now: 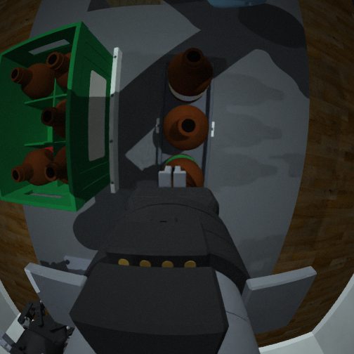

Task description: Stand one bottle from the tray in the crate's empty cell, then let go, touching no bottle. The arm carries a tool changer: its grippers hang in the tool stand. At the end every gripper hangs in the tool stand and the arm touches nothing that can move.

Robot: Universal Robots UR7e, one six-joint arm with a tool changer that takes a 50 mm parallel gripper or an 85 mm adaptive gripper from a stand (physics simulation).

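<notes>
My gripper [172,178] has its two pale fingers together, with no bottle visible between them. It shows in front of the tray's nearest bottle [194,171], brown with a green band, whose neck is hidden. The middle brown bottle [172,131] and the far bottle [186,80], with a pale band, stand upright in the dark narrow tray [210,107]. The green crate [74,125] at left holds several brown bottles, including one [39,81] at the far left and one [36,169] at the near left. The left middle cell between these two looks empty.
A pale rail [115,125] runs along the crate's right side. A black gripper [42,337] shows at the lower left, where its support is unclear. Grey panels [60,295] [280,297] flank the arm. A blue bowl [237,2] and a woven item [134,2] lie at the far edge.
</notes>
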